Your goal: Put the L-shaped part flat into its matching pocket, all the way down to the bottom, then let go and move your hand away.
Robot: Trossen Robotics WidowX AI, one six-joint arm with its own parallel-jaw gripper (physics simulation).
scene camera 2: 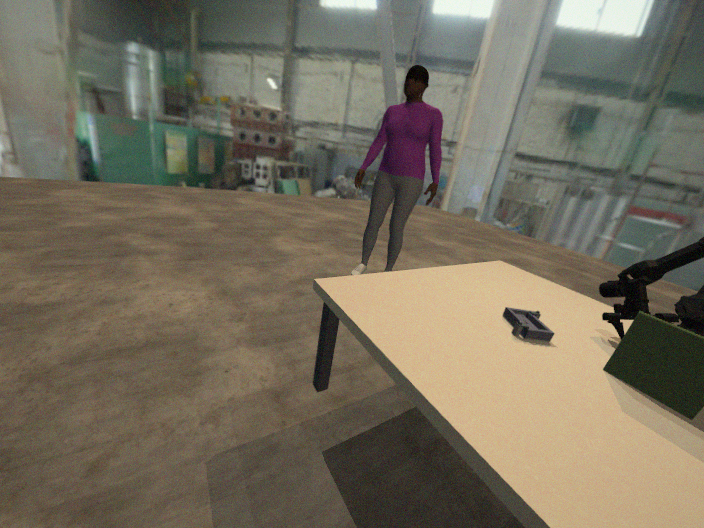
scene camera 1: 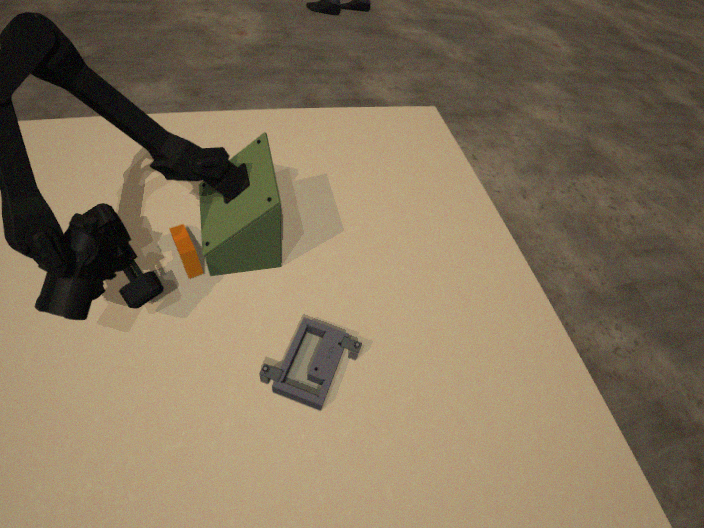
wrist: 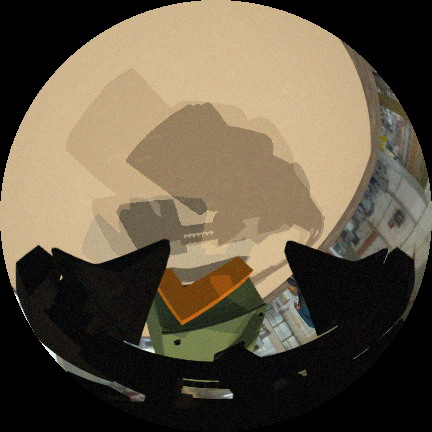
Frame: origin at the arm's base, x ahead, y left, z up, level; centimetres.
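Seen in the pictures: gripper, fingertip midpoint: (scene camera 1: 141, 259) (wrist: 229, 247); arm's base, link origin: (scene camera 2: 685, 347) (scene camera 1: 235, 183) (wrist: 227, 356).
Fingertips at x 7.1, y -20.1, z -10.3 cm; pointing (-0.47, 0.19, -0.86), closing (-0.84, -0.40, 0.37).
Note:
Offsets run from my fingertips to a thing's top centre. Level surfaces: height alone.
The orange L-shaped part @(dx -2.1, dy +8.2, dz +2.8 cm) (scene camera 1: 186, 251) (wrist: 200, 298) is close beside the green wedge's low side. In scene camera 1 it shows as a narrow bar, apparently standing on edge; the wrist view shows its L face. The grey frame @(dx +27.1, dy +27.8, dz +1.2 cm) (scene camera 1: 298, 396) (scene camera 2: 540, 336) holds an L-shaped pocket around a raised block and lies apart from the part. My gripper (wrist: 229, 247) is open, with nothing held. In scene camera 1 one finger shows left of the part; the other finger is hard to make out. The wrist view shows the part beyond the gap between the fingers. The part does not show in scene camera 2.
The green wedge (scene camera 1: 244, 252) (scene camera 2: 653, 363) (wrist: 200, 345) stands right beside the part, and the arm's lower end is on its sloped face. Two small lugs stick out from the grey frame. A person in purple (scene camera 2: 406, 136) stands beyond the table @(dz -3.6 cm) (scene camera 1: 454, 397) (scene camera 2: 432, 318).

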